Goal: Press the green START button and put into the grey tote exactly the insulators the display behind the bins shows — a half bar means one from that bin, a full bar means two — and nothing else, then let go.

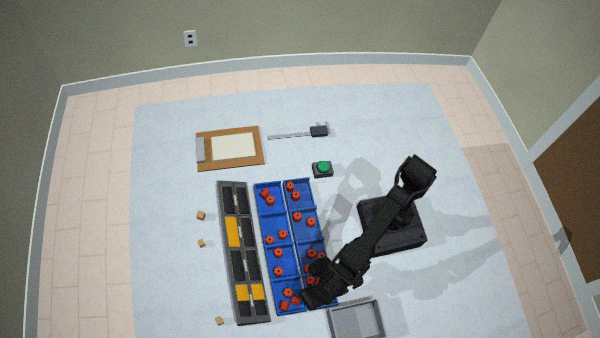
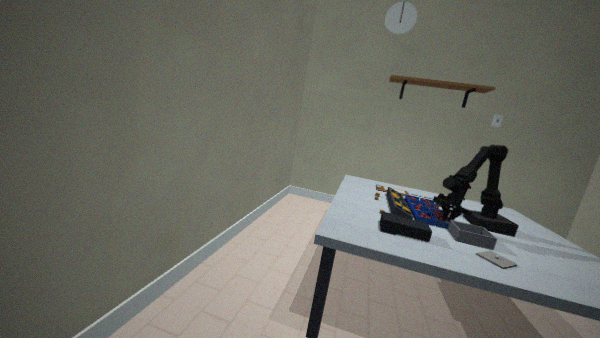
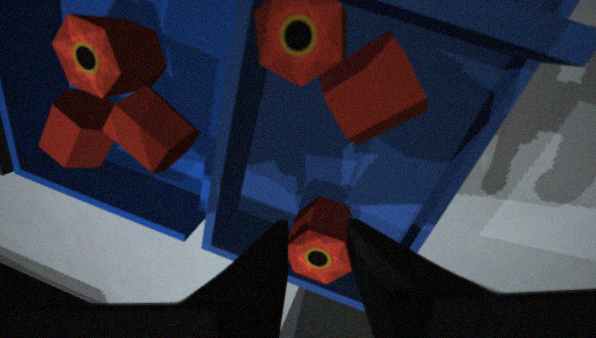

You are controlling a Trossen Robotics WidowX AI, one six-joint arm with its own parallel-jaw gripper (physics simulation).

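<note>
My gripper is shut on a red hexagonal insulator with a yellow-ringed hole. It is low over the nearest compartment of the right blue bin row. Two more insulators lie in that compartment, one upright and one on its side. The grey tote stands just beyond the bins' near end. The display shows a half yellow bar in its second row and a full bar in its fourth. The green START button sits behind the bins.
A wooden board with a white sheet and a grey bar with a dark block lie at the back. Small tan cubes sit left of the display. The arm's base stands right of the bins. A black box sits near the table edge.
</note>
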